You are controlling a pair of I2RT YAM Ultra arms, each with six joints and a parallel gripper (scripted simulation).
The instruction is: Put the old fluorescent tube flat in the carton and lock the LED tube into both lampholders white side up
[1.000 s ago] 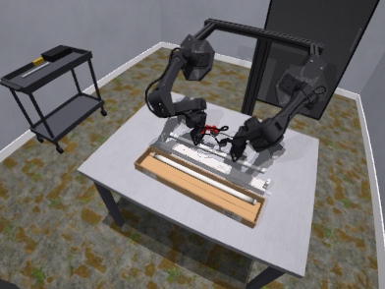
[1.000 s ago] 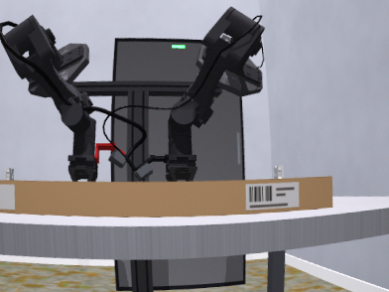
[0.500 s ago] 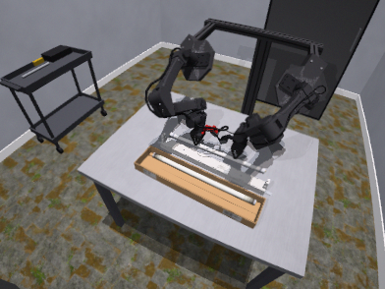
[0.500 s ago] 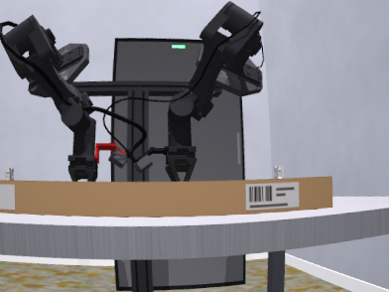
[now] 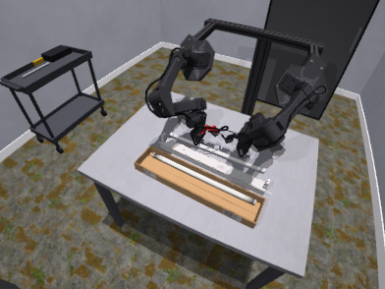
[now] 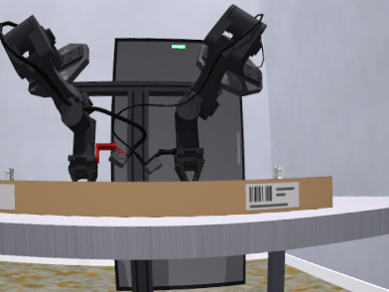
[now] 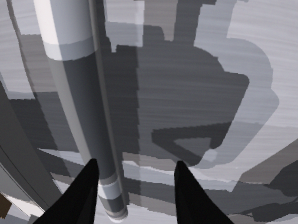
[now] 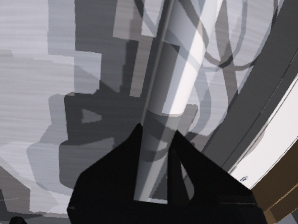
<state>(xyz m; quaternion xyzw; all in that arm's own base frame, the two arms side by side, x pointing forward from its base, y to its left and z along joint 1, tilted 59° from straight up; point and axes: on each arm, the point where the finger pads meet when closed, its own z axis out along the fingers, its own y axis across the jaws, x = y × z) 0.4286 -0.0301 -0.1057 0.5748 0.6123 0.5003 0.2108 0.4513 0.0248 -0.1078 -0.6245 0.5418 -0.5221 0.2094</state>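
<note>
The LED tube lies 4 cm ahead of my left hand, 14 cm to the right of it and 3 cm below it. Round my left hand: light fixture 14 cm ahead, 13 cm to the right, 1 cm above; carton 29 cm ahead, 14 cm to the right, 1 cm below; old fluorescent tube 24 cm ahead, 14 cm to the right, 2 cm below.
Right now the LED tube is 12 cm to the left of my right hand and 1 cm below it. The rest, counted from my right hand: light fixture: 14 cm to the left, 10 cm ahead, 3 cm above; then carton: 25 cm ahead, 13 cm to the left, 1 cm above; then old fluorescent tube: 20 cm ahead, 13 cm to the left.
</note>
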